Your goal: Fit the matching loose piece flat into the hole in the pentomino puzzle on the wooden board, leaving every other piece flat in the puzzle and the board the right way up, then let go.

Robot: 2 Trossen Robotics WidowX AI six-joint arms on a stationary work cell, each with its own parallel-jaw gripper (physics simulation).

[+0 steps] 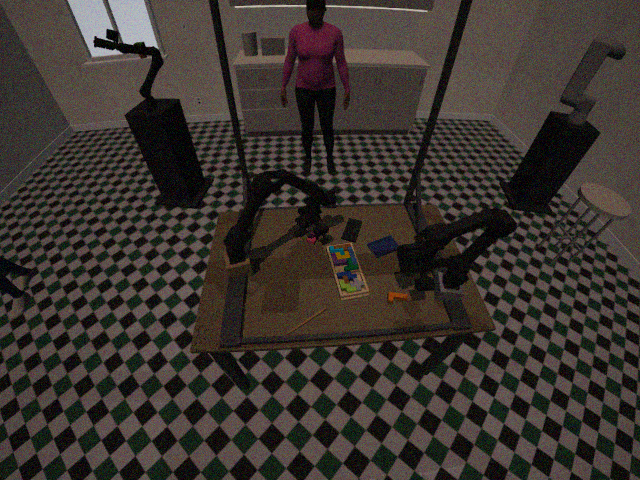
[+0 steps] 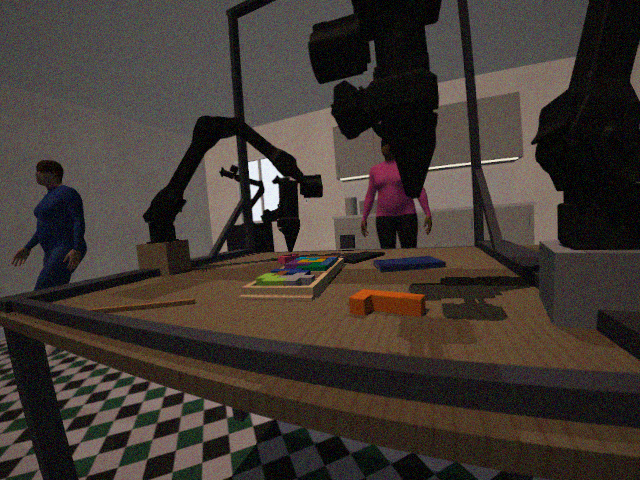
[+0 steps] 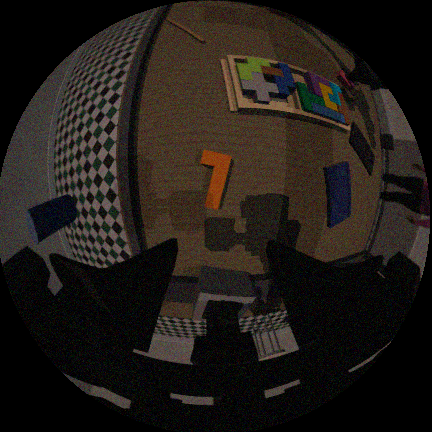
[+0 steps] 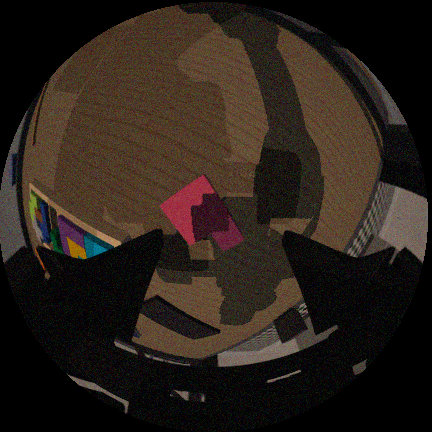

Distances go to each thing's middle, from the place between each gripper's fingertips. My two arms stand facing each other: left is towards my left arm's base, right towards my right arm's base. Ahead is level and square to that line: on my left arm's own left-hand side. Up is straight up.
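Scene:
From my left hand, the orange bent piece (image 2: 361,303) is 130 mm below, 40 mm to the right of and 10 mm ahead of the hand. The black flat block (image 4: 156,308) is 130 mm below my left hand, 360 mm behind it and 240 mm to the right of it, while the grey cross-shaped piece (image 3: 260,90) is 120 mm below my left hand, 210 mm to the right of it and 30 mm behind it. Then there is the wooden puzzle board (image 2: 251,291), which is 130 mm below my left hand, 260 mm to the right of it and 110 mm behind it.
The pink notched piece (image 4: 196,210) is 20 mm below my right hand and 20 mm ahead of it. Counting from my right hand still, I see the black flat block 30 mm below it, 70 mm behind it and 200 mm to the left of it. The grey cross-shaped piece is 20 mm below my right hand, 230 mm to the left of it and 260 mm ahead of it, and the wooden puzzle board is 30 mm below my right hand, 180 mm ahead of it and 180 mm to the left of it. Going by its middle, the black flat block is nearer to my right hand than to my left hand.

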